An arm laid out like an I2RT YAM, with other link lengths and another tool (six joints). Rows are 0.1 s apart.
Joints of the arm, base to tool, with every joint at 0 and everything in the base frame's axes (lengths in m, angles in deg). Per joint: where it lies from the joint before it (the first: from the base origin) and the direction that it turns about. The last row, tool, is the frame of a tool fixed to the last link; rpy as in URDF.
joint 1: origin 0 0 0.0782 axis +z
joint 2: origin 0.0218 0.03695 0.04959 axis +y
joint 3: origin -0.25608 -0.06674 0 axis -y
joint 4: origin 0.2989 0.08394 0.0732 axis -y
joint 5: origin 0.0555 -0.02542 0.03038 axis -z
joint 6: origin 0.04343 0 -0.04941 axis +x
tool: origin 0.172 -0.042 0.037 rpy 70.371 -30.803 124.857
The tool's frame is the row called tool.
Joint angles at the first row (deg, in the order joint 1, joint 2, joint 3, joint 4, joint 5, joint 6):
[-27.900, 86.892, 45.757, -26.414, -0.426, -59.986]
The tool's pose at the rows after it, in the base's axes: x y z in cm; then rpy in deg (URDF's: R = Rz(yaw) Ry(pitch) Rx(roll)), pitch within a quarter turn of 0, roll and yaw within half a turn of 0:
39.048 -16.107 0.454 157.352 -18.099 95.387
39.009 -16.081 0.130 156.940 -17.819 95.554
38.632 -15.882 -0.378 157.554 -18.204 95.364
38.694 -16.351 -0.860 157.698 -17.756 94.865
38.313 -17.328 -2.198 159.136 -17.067 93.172
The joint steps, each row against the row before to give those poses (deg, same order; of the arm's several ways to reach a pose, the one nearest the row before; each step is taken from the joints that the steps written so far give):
[-0.001, 0.001, -0.721, 1.814, 0.261, -0.001]
[0.001, -0.002, -0.940, 1.421, 0.002, -0.043]
[-0.001, 0.110, -0.612, 0.022, -0.001, -0.001]
[-0.283, 1.137, 0.000, 1.267, 0.481, -0.021]
[-0.678, 2.513, 0.000, 1.726, 1.442, 0.021]

